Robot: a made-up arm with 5 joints.
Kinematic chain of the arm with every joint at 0, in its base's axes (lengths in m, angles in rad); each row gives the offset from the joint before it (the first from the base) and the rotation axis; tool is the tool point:
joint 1: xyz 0 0 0.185 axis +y
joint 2: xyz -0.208 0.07 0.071 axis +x
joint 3: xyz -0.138 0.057 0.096 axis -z
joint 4: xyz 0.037 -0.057 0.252 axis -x
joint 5: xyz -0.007 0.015 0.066 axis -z
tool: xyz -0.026 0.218 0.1
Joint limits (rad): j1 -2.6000..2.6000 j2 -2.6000..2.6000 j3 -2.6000..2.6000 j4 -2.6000..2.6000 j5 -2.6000..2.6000
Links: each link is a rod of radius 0.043 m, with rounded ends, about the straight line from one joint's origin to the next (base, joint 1, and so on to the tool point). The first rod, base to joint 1, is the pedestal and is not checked.
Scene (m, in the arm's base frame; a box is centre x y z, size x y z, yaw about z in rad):
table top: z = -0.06
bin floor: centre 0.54 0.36 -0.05 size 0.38 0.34 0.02 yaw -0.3
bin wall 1: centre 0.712 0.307 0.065 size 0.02 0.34 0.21 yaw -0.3
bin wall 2: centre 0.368 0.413 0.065 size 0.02 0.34 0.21 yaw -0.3
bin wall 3: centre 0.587 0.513 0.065 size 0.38 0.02 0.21 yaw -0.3
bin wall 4: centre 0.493 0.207 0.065 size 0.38 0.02 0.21 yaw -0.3
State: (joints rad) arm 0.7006 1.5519 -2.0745 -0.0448 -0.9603
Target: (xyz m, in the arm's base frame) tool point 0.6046 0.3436 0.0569
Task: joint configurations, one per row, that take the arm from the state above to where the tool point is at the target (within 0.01 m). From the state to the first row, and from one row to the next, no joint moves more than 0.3 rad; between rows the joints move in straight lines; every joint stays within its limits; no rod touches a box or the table.
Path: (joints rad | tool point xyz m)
1: 0.8437 1.2718 -2.1483 -0.1569 -0.9259 | -0.0955 -0.4672 0.4921
2: 0.9869 0.9916 -2.2220 -0.2689 -0.8915 | 0.0995 -0.4297 0.5768
3: 1.1300 0.7115 -2.2958 -0.3810 -0.8571 | 0.2985 -0.3390 0.6049
4: 1.2731 0.4314 -2.3696 -0.4931 -0.8228 | 0.4717 -0.2013 0.5749
5: 1.4162 0.1513 -2.4433 -0.6052 -0.7884 | 0.5912 -0.0293 0.4984
6: 1.5594 -0.1289 -2.5171 -0.7172 -0.7540 | 0.6376 0.1594 0.3978
7: 1.7025 -0.4090 -2.5909 -0.8293 -0.7196 | 0.6046 0.3436 0.3024
8: 1.9005 -0.3990 -2.5954 -0.8530 -0.7094 | 0.6169 0.3436 0.1797
9: 2.0984 -0.3889 -2.6000 -0.8768 -0.6992 | 0.6046 0.3436 0.0569

